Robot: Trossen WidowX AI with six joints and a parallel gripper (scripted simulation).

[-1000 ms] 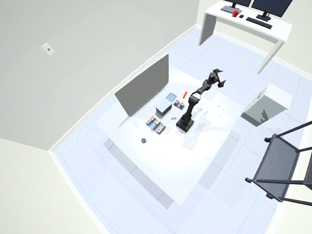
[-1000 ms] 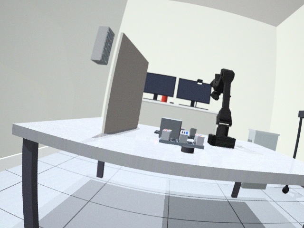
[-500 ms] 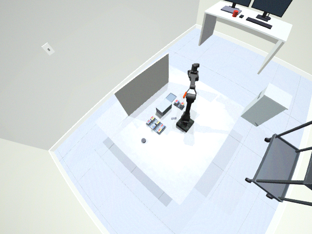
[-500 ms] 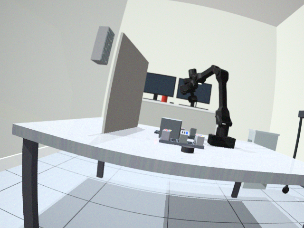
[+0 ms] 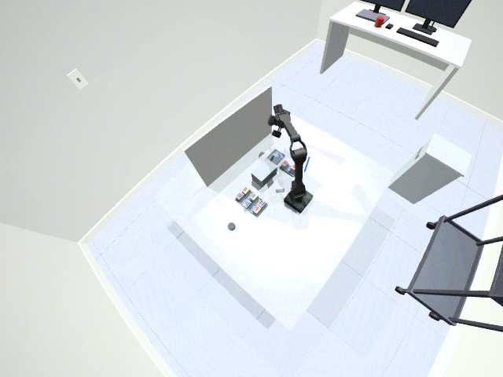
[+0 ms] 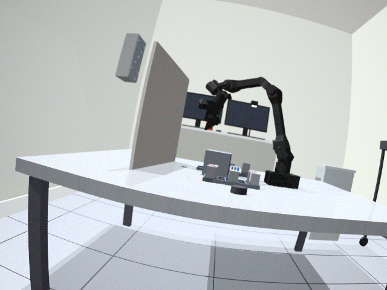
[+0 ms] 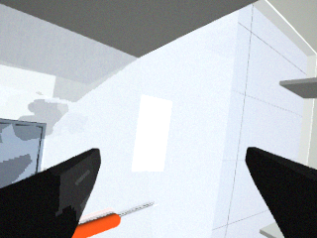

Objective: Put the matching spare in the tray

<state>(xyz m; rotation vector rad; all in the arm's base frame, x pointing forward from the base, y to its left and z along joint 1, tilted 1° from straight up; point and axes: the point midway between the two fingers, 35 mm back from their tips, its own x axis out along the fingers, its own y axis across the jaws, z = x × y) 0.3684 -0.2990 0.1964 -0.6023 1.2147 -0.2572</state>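
Now: gripper tip 310 mm to the right of the grey mounted unit, 160 mm above it and 90 mm past it. Also, from my gripper tip: beige panel: 280 mm to the left, 160 mm ahead, 10 mm above; then dark round puck: 730 mm to the left, 200 mm below, 160 mm behind.
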